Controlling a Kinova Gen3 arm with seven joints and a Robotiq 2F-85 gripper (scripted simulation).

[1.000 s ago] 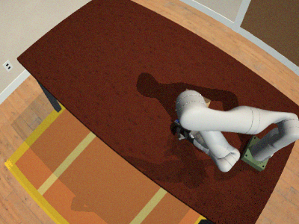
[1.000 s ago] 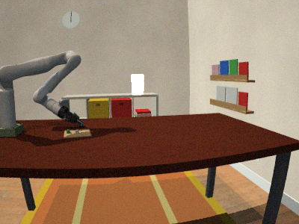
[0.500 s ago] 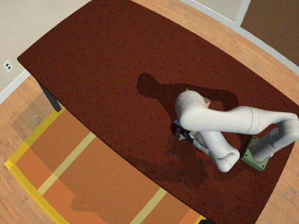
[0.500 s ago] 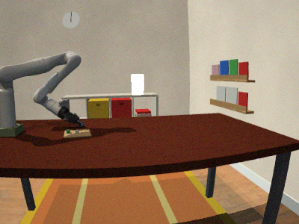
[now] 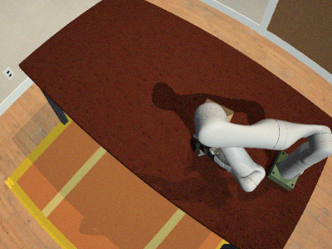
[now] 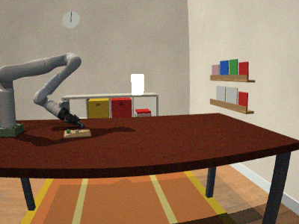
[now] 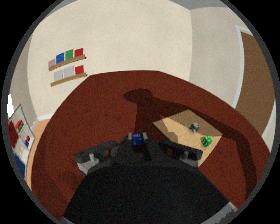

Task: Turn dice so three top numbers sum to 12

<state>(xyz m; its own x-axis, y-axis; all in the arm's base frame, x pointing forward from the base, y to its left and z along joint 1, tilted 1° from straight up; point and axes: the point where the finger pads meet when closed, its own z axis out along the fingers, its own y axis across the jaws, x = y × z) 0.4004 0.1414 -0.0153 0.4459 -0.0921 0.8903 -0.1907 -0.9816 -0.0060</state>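
Now: hand 10 mm short of the blue die and 10 mm above it. Round my hand: white die (130 mm to the right, 10 mm below, 10 mm ahead); green die (130 mm to the right, 40 mm behind, 10 mm below); tan mat (130 mm to the right, 20 mm below, 10 mm ahead).
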